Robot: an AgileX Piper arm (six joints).
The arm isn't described. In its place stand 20 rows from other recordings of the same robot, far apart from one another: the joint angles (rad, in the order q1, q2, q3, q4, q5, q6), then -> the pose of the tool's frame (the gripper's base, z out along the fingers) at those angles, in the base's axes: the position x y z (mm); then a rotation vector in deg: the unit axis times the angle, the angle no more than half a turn.
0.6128 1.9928 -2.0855 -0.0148 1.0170 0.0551 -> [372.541 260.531 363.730 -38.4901 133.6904 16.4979]
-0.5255 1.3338 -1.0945 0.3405 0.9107 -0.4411 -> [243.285 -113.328 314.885 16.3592 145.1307 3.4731]
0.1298 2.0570 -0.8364 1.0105 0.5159 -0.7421 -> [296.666 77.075 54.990 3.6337 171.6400 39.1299]
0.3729 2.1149 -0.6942 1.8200 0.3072 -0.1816 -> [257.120 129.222 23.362 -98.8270 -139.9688 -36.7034]
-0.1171 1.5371 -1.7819 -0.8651 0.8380 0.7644 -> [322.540 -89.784 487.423 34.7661 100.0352 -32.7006]
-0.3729 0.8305 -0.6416 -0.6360 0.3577 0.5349 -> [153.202 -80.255 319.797 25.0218 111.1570 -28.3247]
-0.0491 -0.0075 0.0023 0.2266 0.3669 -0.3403 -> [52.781 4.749 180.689 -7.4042 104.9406 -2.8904]
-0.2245 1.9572 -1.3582 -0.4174 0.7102 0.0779 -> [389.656 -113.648 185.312 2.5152 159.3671 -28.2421]
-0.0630 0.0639 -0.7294 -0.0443 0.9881 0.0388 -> [-23.107 -1.914 345.863 5.5125 103.3347 -3.8960]
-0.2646 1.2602 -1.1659 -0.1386 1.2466 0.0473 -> [218.627 -71.585 338.260 23.3396 160.5520 -13.9938]
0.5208 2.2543 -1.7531 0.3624 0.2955 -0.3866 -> [443.284 265.110 179.129 -39.1968 124.9099 21.2789]
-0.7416 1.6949 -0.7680 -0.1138 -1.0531 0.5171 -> [260.922 -226.834 245.391 40.1593 66.9919 -9.6804]
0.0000 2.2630 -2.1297 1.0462 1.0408 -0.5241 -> [505.606 67.957 284.761 -12.1421 127.5820 61.4345]
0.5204 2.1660 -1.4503 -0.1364 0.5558 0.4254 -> [385.552 213.432 121.621 -15.4991 156.9582 7.3936]
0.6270 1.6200 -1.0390 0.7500 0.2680 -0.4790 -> [275.884 220.170 246.553 -30.5206 130.4716 37.8186]
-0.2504 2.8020 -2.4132 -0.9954 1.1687 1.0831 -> [511.145 -203.254 73.074 65.4581 125.2987 -62.0689]
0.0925 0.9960 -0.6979 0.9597 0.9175 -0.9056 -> [167.870 75.010 297.900 -36.3751 126.8438 45.8441]
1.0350 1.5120 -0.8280 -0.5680 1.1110 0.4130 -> [158.452 180.947 204.891 -71.9470 146.1621 -37.8338]
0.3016 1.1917 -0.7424 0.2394 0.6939 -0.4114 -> [205.048 78.241 253.723 -41.9696 143.5662 12.9290]
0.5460 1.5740 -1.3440 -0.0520 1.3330 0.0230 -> [258.339 151.592 300.881 -45.7968 167.8076 -1.9473]
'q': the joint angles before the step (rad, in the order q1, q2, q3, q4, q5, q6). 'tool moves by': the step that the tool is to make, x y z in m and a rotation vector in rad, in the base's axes. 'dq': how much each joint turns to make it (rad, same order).
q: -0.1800 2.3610 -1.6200 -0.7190 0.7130 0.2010
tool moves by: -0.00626 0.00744 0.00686 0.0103 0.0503 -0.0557
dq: 0.0170 -0.0200 0.0030 0.0450 0.0891 0.0000
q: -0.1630 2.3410 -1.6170 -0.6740 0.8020 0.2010
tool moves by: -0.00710 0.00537 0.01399 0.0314 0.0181 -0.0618
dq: 0.0070 -0.0410 0.0110 0.0630 0.0660 0.0000
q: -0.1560 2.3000 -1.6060 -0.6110 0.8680 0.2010
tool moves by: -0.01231 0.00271 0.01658 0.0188 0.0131 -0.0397
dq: 0.0000 -0.0630 0.0440 0.0360 0.0420 0.0001
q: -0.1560 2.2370 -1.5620 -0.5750 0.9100 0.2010
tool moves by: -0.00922 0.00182 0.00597 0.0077 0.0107 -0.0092
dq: 0.0000 -0.0370 0.0420 0.0101 0.0080 0.0000
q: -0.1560 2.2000 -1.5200 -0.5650 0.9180 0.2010
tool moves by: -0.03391 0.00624 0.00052 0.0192 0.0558 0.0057
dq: 0.0000 -0.0940 0.1690 0.0050 -0.0200 0.0000
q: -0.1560 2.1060 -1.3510 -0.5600 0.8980 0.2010
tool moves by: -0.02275 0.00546 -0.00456 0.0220 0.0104 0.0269
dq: 0.0000 -0.0590 0.1260 -0.0020 -0.0630 -0.0001
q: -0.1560 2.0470 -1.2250 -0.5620 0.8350 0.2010
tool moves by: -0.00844 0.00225 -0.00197 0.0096 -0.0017 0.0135
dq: 0.0000 -0.0220 0.0480 -0.0020 -0.0310 0.0000
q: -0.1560 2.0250 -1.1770 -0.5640 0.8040 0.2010
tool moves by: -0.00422 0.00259 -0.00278 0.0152 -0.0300 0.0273
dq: 0.0000 -0.0160 0.0410 -0.0049 -0.0619 -0.0001
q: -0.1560 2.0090 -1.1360 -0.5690 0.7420 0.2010
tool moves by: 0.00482 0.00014 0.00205 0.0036 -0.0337 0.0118
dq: 0.0000 0.0000 -0.0100 -0.0021 -0.0270 0.0000
